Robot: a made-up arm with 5 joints.
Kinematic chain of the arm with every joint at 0, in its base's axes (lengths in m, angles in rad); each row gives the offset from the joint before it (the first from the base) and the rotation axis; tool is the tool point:
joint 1: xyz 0 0 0.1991 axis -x
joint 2: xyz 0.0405 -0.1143 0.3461 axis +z
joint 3: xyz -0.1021 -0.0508 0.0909 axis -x
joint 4: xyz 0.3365 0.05 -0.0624 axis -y
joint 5: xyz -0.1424 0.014 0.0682 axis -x
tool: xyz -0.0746 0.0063 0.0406
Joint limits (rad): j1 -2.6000..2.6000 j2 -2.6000..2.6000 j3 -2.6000..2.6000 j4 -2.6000..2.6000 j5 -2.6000..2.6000
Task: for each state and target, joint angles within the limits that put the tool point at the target. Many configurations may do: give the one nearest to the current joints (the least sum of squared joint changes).
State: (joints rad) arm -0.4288 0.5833 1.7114 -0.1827 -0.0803
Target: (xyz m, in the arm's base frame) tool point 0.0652 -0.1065 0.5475
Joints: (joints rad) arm -0.2075 0.5681 1.6434 -0.3320 -0.1000
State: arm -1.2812 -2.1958 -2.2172 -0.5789 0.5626
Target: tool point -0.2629 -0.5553 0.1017
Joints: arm -1.3027 -1.9479 -1.6787 -1.1256 0.5998
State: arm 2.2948 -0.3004 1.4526 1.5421 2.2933
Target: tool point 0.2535 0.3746 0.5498
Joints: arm 1.8222 -0.0842 1.3045 1.7590 2.2942
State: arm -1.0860 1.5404 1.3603 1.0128 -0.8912
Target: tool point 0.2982 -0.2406 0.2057
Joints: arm -1.3477 1.3621 0.8906 1.5021 -0.8273
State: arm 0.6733 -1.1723 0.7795 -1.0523 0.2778
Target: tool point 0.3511 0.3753 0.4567
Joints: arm 1.2627 -0.5331 1.1302 -1.2981 0.3473
